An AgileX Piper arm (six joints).
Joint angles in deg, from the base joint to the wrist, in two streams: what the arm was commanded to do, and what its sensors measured. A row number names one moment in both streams.
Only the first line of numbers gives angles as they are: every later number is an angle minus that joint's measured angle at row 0.
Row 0, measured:
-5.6, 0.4, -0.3, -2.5, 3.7, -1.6
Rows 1 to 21, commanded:
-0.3, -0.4, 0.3, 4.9, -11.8, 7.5
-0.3, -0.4, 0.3, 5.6, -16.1, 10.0
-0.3, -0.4, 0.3, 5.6, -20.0, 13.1
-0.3, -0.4, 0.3, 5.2, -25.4, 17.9
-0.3, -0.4, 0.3, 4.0, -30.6, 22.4
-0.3, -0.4, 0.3, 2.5, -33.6, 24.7
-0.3, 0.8, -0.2, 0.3, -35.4, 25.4
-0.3, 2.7, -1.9, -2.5, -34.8, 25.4
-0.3, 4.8, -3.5, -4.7, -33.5, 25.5
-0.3, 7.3, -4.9, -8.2, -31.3, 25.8
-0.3, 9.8, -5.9, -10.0, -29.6, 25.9
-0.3, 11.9, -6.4, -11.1, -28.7, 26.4
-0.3, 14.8, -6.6, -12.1, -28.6, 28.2
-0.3, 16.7, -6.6, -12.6, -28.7, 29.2
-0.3, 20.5, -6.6, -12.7, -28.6, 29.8
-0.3, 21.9, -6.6, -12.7, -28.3, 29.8
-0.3, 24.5, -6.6, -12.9, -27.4, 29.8
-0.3, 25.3, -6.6, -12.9, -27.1, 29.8
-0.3, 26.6, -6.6, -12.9, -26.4, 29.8
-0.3, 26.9, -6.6, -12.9, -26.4, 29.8
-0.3, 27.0, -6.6, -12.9, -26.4, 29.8
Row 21, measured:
0.0, 25.5, -6.2, -12.2, -27.0, 29.6
